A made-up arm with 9 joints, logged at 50 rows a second.
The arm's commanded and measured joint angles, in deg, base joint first. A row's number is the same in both.
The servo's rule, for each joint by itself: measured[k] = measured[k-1] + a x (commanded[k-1-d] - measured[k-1]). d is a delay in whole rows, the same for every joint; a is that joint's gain. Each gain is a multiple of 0.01, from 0.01 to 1. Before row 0 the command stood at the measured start. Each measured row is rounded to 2 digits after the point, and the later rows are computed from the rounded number. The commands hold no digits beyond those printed.
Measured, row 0:
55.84 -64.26 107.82 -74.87 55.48 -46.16 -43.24 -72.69 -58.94
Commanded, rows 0 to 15:
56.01 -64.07 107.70 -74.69 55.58 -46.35 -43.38 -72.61 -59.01
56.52 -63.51 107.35 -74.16 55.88 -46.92 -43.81 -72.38 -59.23
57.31 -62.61 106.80 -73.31 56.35 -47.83 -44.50 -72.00 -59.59
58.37 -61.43 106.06 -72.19 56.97 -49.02 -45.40 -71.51 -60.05
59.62 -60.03 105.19 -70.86 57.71 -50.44 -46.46 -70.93 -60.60
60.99 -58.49 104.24 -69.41 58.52 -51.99 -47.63 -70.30 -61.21
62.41 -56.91 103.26 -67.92 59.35 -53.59 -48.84 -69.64 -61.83
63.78 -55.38 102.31 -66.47 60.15 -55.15 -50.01 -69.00 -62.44
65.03 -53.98 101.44 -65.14 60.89 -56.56 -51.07 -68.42 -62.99
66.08 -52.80 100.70 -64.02 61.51 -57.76 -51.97 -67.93 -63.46
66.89 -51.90 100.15 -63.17 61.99 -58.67 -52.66 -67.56 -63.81
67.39 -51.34 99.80 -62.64 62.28 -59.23 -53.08 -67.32 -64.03
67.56 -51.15 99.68 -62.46 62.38 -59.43 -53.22 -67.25 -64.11
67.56 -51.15 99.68 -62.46 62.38 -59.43 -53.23 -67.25 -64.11
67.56 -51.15 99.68 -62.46 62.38 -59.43 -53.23 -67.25 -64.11
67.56 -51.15 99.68 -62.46 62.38 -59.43 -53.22 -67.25 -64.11
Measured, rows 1 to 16:
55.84 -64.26 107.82 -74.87 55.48 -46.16 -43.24 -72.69 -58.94
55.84 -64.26 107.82 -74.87 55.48 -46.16 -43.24 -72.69 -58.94
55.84 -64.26 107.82 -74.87 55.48 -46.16 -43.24 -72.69 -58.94
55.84 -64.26 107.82 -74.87 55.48 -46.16 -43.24 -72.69 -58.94
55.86 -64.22 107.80 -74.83 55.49 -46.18 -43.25 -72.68 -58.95
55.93 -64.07 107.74 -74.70 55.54 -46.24 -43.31 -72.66 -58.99
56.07 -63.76 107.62 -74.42 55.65 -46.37 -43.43 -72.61 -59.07
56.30 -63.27 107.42 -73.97 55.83 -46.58 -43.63 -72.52 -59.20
56.63 -62.59 107.13 -73.35 56.09 -46.89 -43.91 -72.39 -59.38
57.07 -61.73 106.75 -72.56 56.43 -47.30 -44.28 -72.22 -59.62
57.60 -60.72 106.30 -71.63 56.84 -47.80 -44.74 -72.01 -59.91
58.22 -59.60 105.78 -70.60 57.30 -48.39 -45.27 -71.77 -60.24
58.90 -58.42 105.22 -69.51 57.80 -49.04 -45.85 -71.50 -60.60
59.62 -57.24 104.63 -68.41 58.32 -49.74 -46.46 -71.21 -60.97
60.35 -56.12 104.05 -67.36 58.83 -50.45 -47.08 -70.92 -61.34
61.05 -55.12 103.50 -66.42 59.31 -51.15 -47.68 -70.63 -61.69
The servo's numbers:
d 4
a 0.10 0.21 0.13 0.20 0.14 0.08 0.10 0.08 0.13

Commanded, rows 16 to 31:
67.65 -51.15 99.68 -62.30 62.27 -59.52 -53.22 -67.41 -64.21
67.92 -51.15 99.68 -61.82 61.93 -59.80 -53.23 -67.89 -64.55
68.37 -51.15 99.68 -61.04 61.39 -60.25 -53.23 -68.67 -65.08
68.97 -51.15 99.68 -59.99 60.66 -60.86 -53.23 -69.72 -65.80
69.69 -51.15 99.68 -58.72 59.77 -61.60 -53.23 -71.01 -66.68
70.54 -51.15 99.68 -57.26 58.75 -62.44 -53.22 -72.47 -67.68
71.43 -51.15 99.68 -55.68 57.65 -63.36 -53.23 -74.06 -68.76
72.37 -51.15 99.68 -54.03 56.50 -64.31 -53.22 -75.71 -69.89
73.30 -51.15 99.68 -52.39 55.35 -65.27 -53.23 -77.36 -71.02
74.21 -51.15 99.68 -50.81 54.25 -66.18 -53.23 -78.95 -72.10
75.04 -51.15 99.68 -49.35 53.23 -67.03 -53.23 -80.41 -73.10
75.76 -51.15 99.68 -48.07 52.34 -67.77 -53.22 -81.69 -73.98
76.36 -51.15 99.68 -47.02 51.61 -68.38 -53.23 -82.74 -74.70
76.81 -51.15 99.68 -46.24 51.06 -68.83 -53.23 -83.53 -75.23
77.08 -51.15 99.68 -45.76 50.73 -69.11 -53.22 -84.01 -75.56
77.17 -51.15 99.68 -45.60 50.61 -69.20 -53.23 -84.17 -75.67
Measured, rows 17 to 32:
61.70 -54.29 103.00 -65.63 59.74 -51.81 -48.23 -70.36 -62.00
62.29 -53.63 102.57 -65.00 60.11 -52.42 -48.73 -70.11 -62.27
62.82 -53.11 102.19 -64.49 60.43 -52.98 -49.18 -69.88 -62.51
63.29 -52.70 101.86 -64.08 60.70 -53.50 -49.58 -69.67 -62.72
63.73 -52.37 101.58 -63.72 60.92 -53.98 -49.94 -69.49 -62.91
64.15 -52.11 101.33 -63.34 61.06 -54.45 -50.27 -69.36 -63.12
64.57 -51.91 101.12 -62.88 61.11 -54.91 -50.57 -69.30 -63.37
65.01 -51.75 100.93 -62.30 61.05 -55.39 -50.84 -69.33 -63.69
65.48 -51.62 100.77 -61.58 60.87 -55.89 -51.08 -69.46 -64.08
65.99 -51.52 100.63 -60.72 60.57 -56.41 -51.29 -69.70 -64.55
66.53 -51.44 100.51 -59.71 60.16 -56.97 -51.48 -70.05 -65.10
67.11 -51.38 100.40 -58.57 59.65 -57.56 -51.65 -70.50 -65.72
67.73 -51.33 100.31 -57.33 59.05 -58.18 -51.81 -71.05 -66.41
68.38 -51.29 100.23 -56.03 58.38 -58.82 -51.95 -71.68 -67.15
69.05 -51.26 100.16 -54.69 57.66 -59.48 -52.08 -72.38 -67.92
69.72 -51.24 100.10 -53.37 56.92 -60.14 -52.19 -73.12 -68.71

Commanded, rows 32 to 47:
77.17 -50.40 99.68 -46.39 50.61 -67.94 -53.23 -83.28 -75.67
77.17 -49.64 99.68 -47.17 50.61 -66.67 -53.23 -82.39 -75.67
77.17 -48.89 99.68 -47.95 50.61 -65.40 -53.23 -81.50 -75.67
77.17 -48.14 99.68 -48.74 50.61 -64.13 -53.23 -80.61 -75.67
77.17 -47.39 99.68 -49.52 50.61 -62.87 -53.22 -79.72 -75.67
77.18 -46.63 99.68 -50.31 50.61 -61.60 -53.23 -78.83 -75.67
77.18 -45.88 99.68 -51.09 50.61 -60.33 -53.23 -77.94 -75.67
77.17 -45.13 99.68 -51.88 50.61 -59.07 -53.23 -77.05 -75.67
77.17 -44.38 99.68 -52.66 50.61 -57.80 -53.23 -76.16 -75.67
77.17 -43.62 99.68 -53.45 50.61 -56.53 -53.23 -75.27 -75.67
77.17 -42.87 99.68 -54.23 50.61 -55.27 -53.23 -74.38 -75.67
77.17 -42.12 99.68 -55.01 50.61 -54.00 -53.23 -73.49 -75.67
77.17 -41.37 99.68 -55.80 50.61 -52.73 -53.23 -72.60 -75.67
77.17 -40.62 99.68 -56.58 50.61 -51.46 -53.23 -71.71 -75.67
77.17 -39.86 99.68 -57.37 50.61 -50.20 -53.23 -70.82 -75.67
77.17 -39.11 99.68 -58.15 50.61 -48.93 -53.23 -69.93 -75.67
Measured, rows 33 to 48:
70.38 -51.22 100.05 -52.10 56.18 -60.80 -52.29 -73.89 -69.49
71.02 -51.21 100.00 -50.93 55.46 -61.44 -52.38 -74.66 -70.24
71.63 -51.20 99.96 -49.90 54.80 -62.05 -52.46 -75.41 -70.93
72.18 -51.19 99.92 -49.04 54.21 -62.62 -52.54 -76.11 -71.55
72.68 -51.02 99.89 -48.51 53.71 -63.05 -52.61 -76.68 -72.09
73.13 -50.73 99.86 -48.24 53.28 -63.34 -52.67 -77.14 -72.56
73.53 -50.34 99.84 -48.18 52.91 -63.50 -52.73 -77.49 -72.96
73.89 -49.88 99.82 -48.29 52.59 -63.55 -52.78 -77.74 -73.31
74.22 -49.36 99.80 -48.54 52.31 -63.50 -52.82 -77.90 -73.62
74.52 -48.79 99.78 -48.89 52.07 -63.35 -52.86 -77.97 -73.89
74.79 -48.18 99.77 -49.33 51.87 -63.11 -52.90 -77.97 -74.12
75.03 -47.54 99.76 -49.84 51.69 -62.79 -52.93 -77.90 -74.32
75.24 -46.88 99.75 -50.40 51.54 -62.39 -52.96 -77.76 -74.50
75.43 -46.20 99.74 -51.01 51.41 -61.92 -52.99 -77.56 -74.65
75.60 -45.50 99.73 -51.65 51.30 -61.39 -53.01 -77.31 -74.78
75.76 -44.79 99.72 -52.32 51.20 -60.80 -53.03 -77.00 -74.90

